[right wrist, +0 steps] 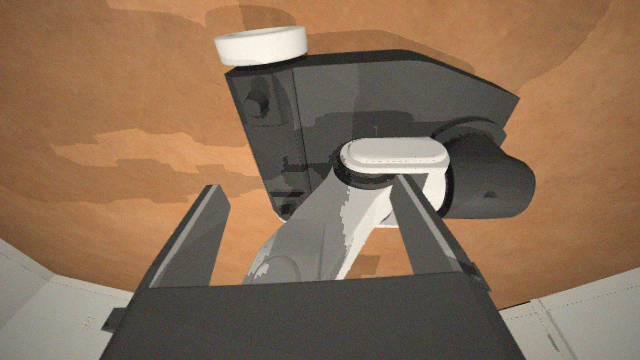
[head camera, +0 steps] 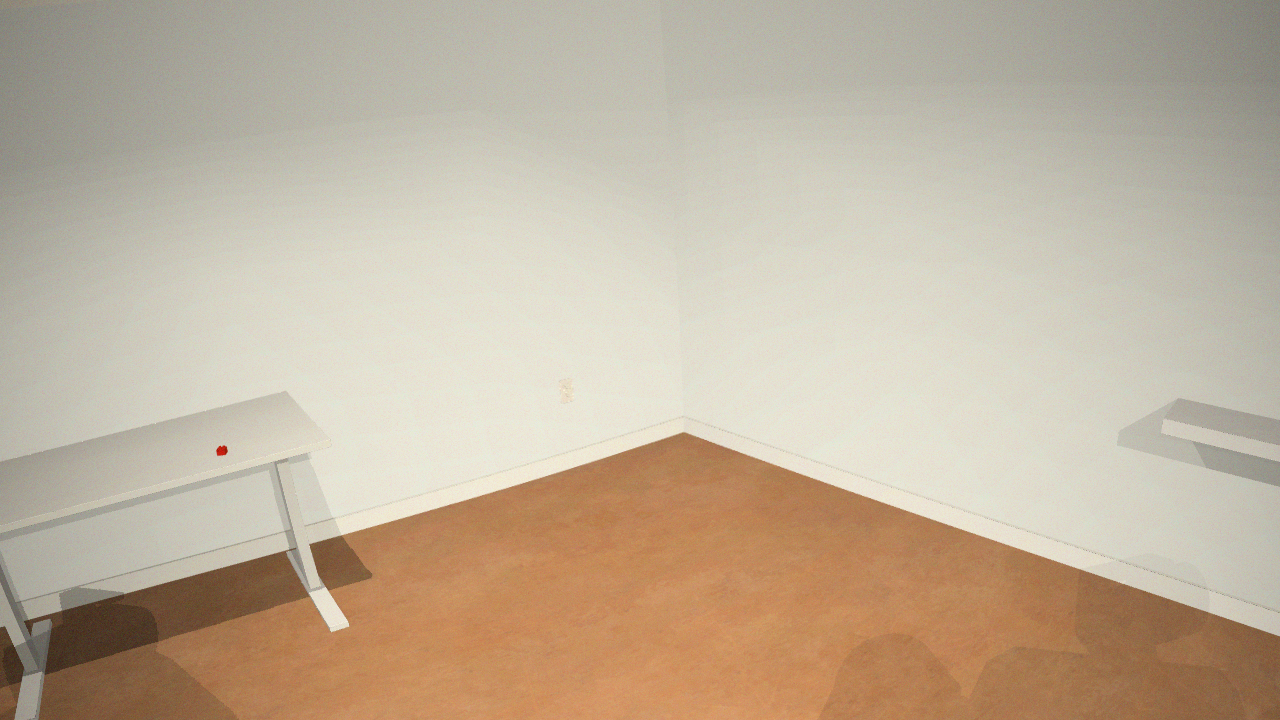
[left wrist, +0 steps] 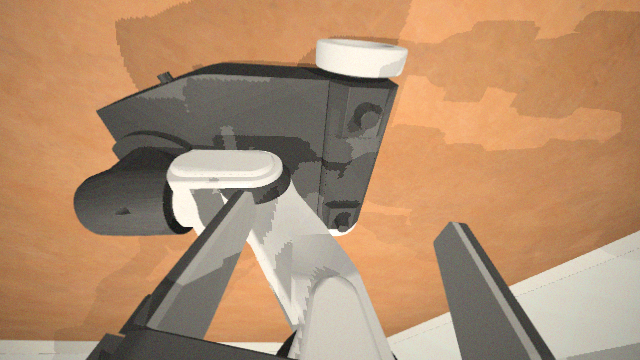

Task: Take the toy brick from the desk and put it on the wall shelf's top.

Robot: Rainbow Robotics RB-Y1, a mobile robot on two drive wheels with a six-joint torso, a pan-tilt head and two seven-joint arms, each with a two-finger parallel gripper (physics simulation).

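Frame: origin at the robot's base, x ahead, y left, z up, level; centimetres.
Where they show: left gripper, fingertip midpoint: (left wrist: 344, 217); right gripper, fingertip midpoint: (right wrist: 308, 190).
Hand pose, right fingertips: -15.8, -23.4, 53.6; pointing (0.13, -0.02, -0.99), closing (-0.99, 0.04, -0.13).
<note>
After its pixels a point has its place, as x, y, z.
A small red toy brick (head camera: 221, 450) {87.5, 222.1, 73.8} lies on the white desk (head camera: 107, 456) {58.8, 269.6, 72.1} at the left of the head camera view, near the desk's front edge and towards its right end. Part of the white wall shelf (head camera: 1226, 437) {202.4, -72.0, 73.7} shows at the right edge of that view, fixed to the right wall. My left gripper (left wrist: 344, 217) {-11.7, 24.1, 54.1} is open and empty in the left wrist view. My right gripper (right wrist: 308, 190) {-15.8, -23.4, 53.6} is open and empty in the right wrist view. Neither gripper shows in the head camera view, and both are away from the brick.
The desk's right leg (head camera: 299, 528) {118.5, 233.0, 29.4} stands on the brown floor (head camera: 626, 582) {189.7, 132.4, 0.1}. Two walls meet in a corner behind the floor, with a wall outlet (head camera: 566, 390) {277.7, 213.2, 40.2} left of it. My dark wheeled base (left wrist: 250, 105) {-24.2, 16.9, 16.9} (right wrist: 390, 90) {-28.0, -17.0, 16.9} shows below the arms in both wrist views.
</note>
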